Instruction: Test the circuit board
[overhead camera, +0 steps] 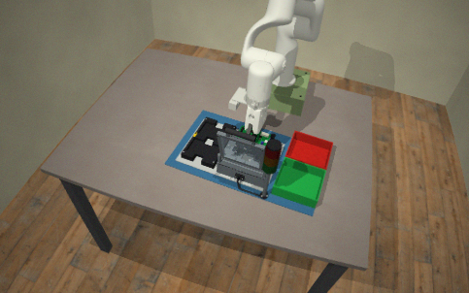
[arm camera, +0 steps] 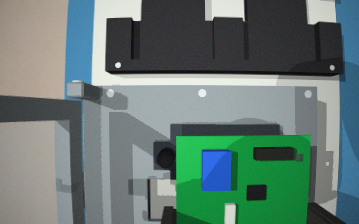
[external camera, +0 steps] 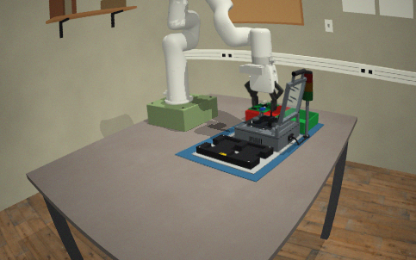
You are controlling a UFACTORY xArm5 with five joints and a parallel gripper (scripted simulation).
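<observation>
Now: hand 60 mm above the nest, 10 mm to the right of it and 10 mm short of it. From my hand the other things lie so: green bin (200 mm to the left, 110 mm below, 60 mm ahead); then clear lid (130 mm ahead, 60 mm above, 10 mm to the right); then green circuit board (right at my hand).
</observation>
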